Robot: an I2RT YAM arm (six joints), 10 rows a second.
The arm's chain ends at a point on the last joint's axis. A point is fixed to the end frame.
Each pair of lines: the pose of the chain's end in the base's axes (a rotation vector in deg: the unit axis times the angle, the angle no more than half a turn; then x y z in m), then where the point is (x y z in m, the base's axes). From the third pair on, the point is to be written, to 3 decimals.
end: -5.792 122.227 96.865 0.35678 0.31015 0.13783
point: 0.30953 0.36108 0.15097
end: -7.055 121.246 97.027 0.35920 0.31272 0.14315
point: 0.31133 0.36322 0.15568
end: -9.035 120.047 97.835 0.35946 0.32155 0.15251
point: 0.310 0.371 0.165
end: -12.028 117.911 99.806 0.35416 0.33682 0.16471
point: 0.303 0.384 0.177
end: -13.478 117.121 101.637 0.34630 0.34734 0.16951
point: 0.294 0.393 0.182
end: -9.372 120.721 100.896 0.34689 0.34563 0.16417
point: 0.297 0.393 0.179
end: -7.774 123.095 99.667 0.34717 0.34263 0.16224
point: 0.298 0.391 0.177
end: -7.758 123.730 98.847 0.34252 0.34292 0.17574
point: 0.293 0.392 0.190
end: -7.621 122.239 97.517 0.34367 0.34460 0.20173
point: 0.295 0.394 0.215
